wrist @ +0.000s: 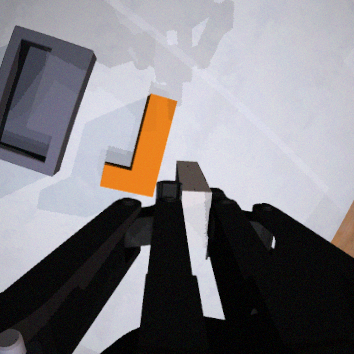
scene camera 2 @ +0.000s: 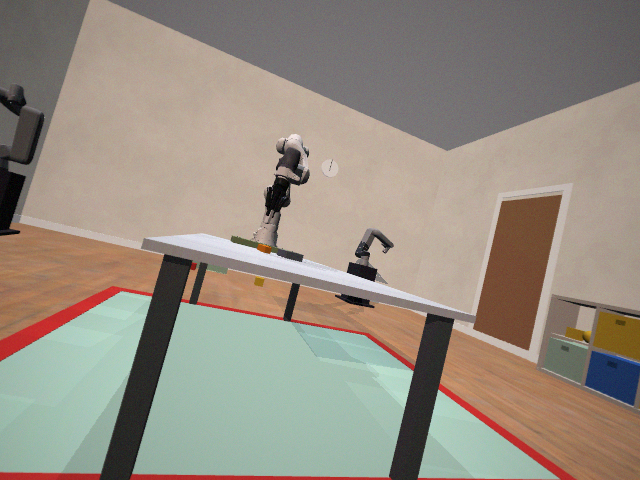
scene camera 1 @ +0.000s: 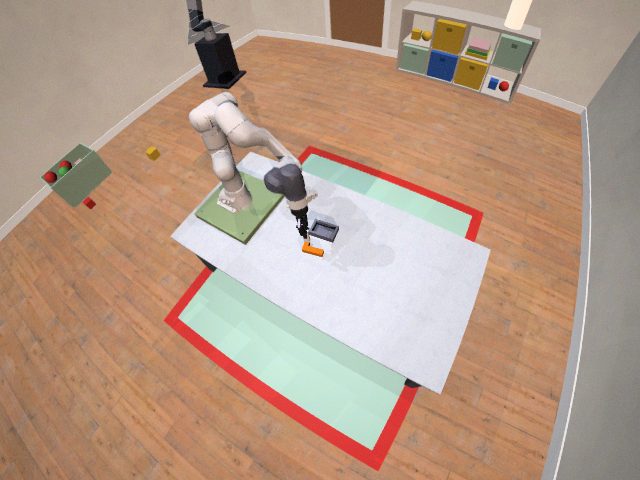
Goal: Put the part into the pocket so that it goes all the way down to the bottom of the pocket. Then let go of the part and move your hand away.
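Note:
The orange L-shaped part (scene camera 1: 312, 249) (scene camera 2: 264, 248) (wrist: 151, 147) lies flat on the white table (scene camera 1: 390, 295). The grey block with the L-shaped pocket (scene camera 1: 324, 222) (scene camera 2: 290, 255) (wrist: 75, 63) stands a short way from it, to the left in the wrist view, and its pocket is empty. My gripper (scene camera 1: 303, 234) (wrist: 185, 180) is shut with nothing between the fingers. It hangs a little above the table, just beside the short foot of the part and apart from it.
The arm's green base plate (scene camera 1: 247, 224) lies at the table's left end. A second robot on a black pedestal (scene camera 1: 218, 59) and a shelf unit (scene camera 1: 525, 32) with coloured boxes stand far off on the floor.

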